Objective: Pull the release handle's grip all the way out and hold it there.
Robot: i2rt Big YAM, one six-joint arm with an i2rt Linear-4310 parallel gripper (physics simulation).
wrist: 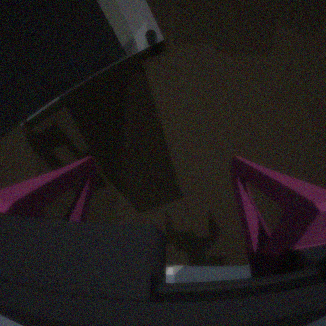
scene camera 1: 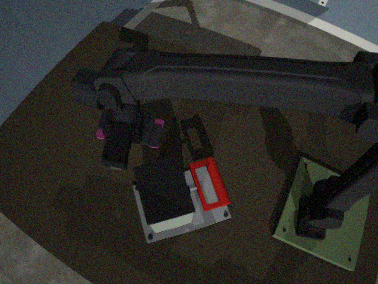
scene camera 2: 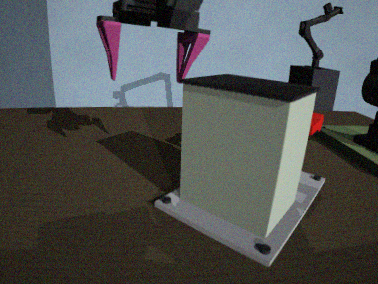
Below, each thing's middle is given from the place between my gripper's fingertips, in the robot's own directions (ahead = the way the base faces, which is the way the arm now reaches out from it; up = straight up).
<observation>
Right now my hand is 18 cm past the red release handle grip [scene camera 1: 210, 163], 5 cm to the right of it and 5 cm above it. From my hand the other things lie so: grey base plate [scene camera 2: 264, 251] (15 cm below, 14 cm behind, 7 cm to the left).
</observation>
